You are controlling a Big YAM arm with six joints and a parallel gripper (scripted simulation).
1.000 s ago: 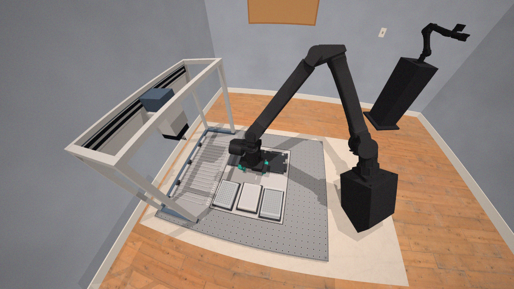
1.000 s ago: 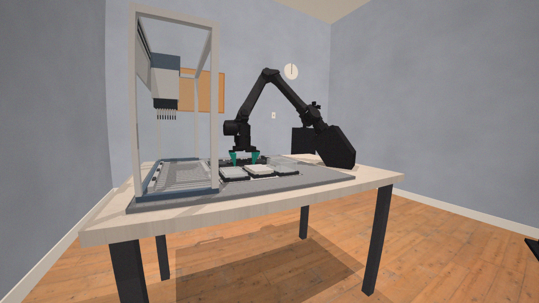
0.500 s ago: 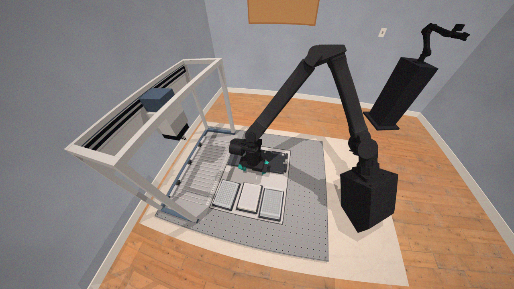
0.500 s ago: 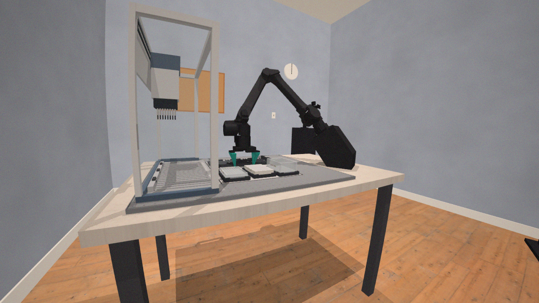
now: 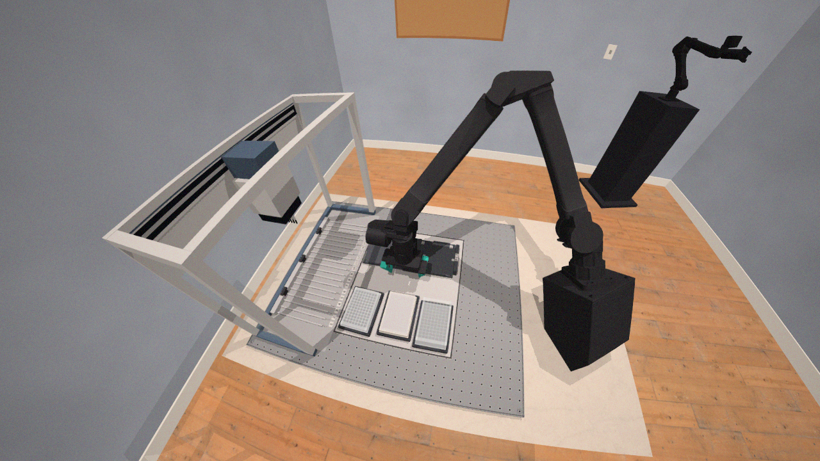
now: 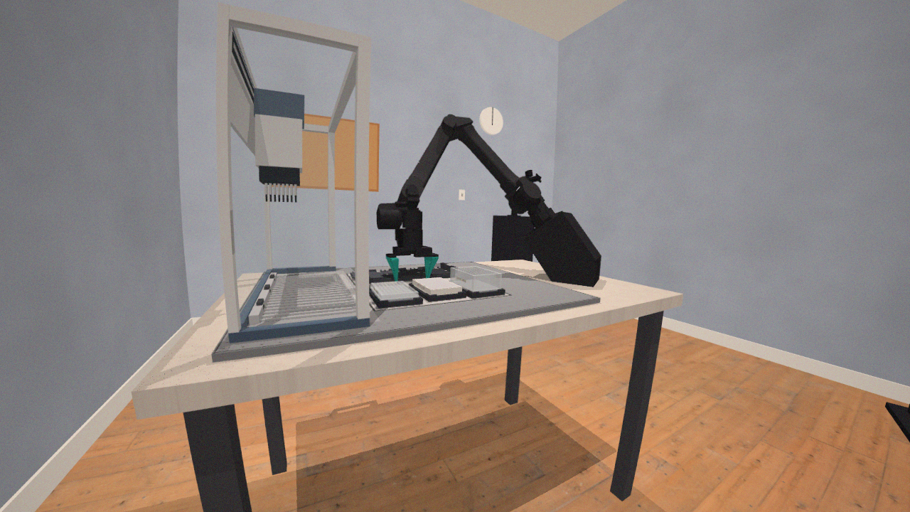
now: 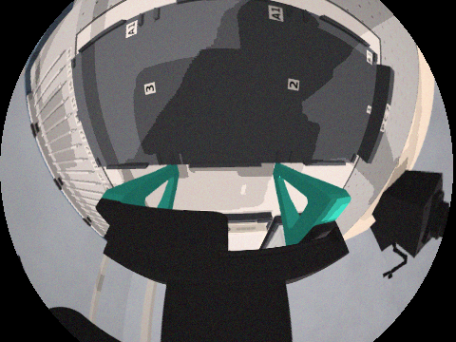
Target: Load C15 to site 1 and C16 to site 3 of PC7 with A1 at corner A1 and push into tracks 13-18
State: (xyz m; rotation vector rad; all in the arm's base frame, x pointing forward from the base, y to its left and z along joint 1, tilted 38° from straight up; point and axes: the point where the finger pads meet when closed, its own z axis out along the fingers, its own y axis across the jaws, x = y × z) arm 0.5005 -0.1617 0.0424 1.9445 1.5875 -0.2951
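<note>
My gripper is now 14 cm to the right of the nest S2, 3 cm short of it and 1 cm above it. The rest, counted from my hand: dark plate carrier PC7 (8 cm to the right, 2 cm behind, 1 cm above); then 96-well plate C15 (14 cm ahead, 12 cm to the left, 1 cm above); then nest S3 (14 cm ahead, 12 cm to the left, 1 cm below).
</note>
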